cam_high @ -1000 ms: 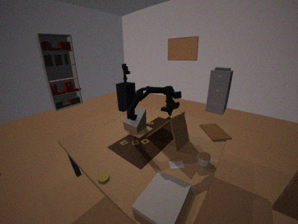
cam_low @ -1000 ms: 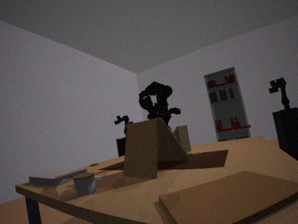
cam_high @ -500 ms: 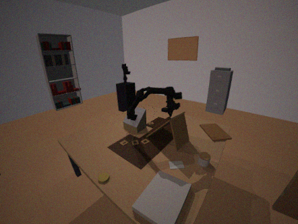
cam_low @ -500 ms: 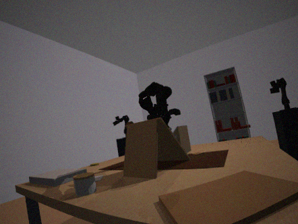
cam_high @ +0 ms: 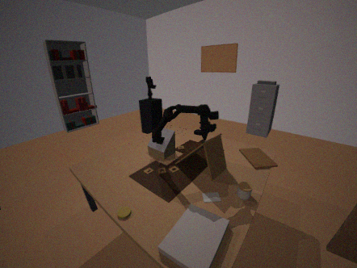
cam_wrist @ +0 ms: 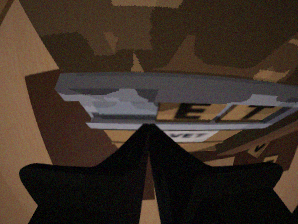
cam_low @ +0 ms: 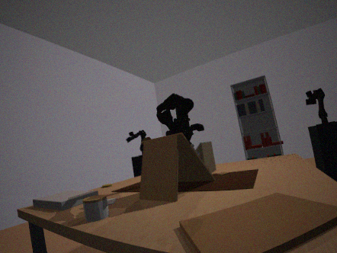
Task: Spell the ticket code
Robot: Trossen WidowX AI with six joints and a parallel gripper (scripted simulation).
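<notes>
The tile marked e lies 4 cm to the right of my gripper tip and 1 cm below it. Also, from my gripper tip: dark mat: 19 cm below, 17 cm behind, 10 cm to the right; white ticket: 8 cm below, 6 cm behind, 5 cm to the right; tile marked t: 10 cm to the right, 1 cm below, 1 cm behind.
</notes>
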